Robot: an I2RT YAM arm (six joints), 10 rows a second.
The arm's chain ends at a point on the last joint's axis. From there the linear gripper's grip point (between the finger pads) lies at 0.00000 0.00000 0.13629 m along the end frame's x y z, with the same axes.
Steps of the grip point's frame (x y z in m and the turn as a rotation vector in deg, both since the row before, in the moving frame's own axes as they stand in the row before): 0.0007 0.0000 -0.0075 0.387 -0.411 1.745; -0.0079 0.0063 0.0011 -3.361 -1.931 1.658; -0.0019 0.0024 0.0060 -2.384 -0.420 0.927; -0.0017 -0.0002 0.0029 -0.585 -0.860 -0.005; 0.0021 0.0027 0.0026 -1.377 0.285 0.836
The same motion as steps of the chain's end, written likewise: 0.0017 0.0009 -0.0075 0.387 -0.411 1.745; -0.0032 -0.0016 0.0014 -3.361 -1.931 1.658; -0.0009 -0.0033 0.0061 -2.384 -0.420 0.927; 0.0003 -0.0016 0.0029 -0.585 -0.860 -0.005; 0.0014 -0.0006 0.0026 -1.377 0.285 0.836
